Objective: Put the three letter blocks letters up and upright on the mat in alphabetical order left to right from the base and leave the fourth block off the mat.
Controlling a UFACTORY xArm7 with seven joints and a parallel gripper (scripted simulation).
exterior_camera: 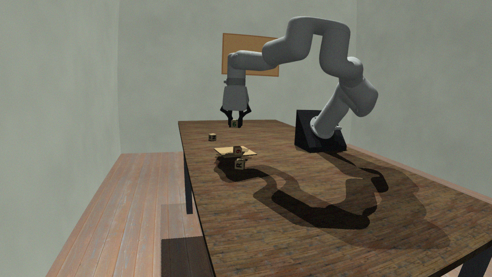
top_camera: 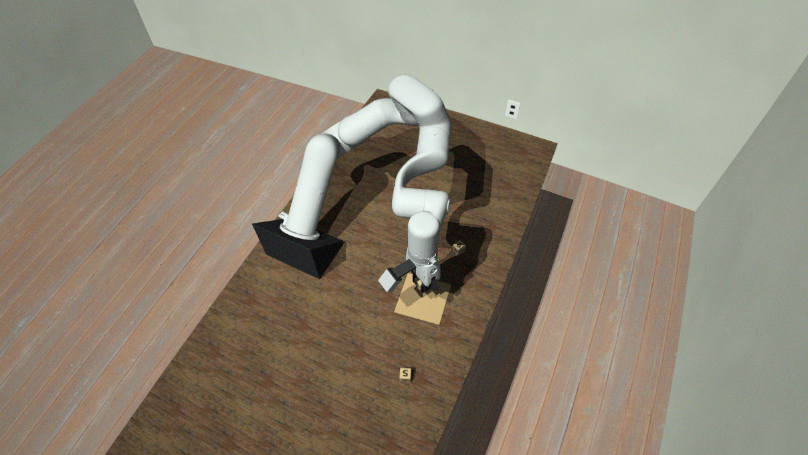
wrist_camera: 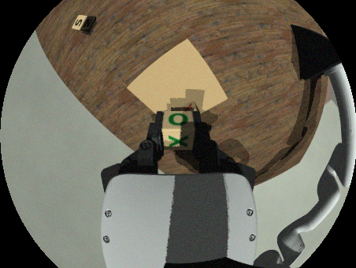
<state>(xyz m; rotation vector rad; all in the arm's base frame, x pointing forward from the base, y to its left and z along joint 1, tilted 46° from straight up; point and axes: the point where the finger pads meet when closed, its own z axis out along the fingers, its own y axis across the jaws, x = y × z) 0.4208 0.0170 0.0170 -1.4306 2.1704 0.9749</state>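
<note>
Right now the tan mat is 10 mm to the left of my hand and 120 mm below it. The rest, counted from my hand: S block 80 mm ahead, 230 mm to the right, 110 mm below; red-marked block 60 mm to the left, 100 mm below.
</note>
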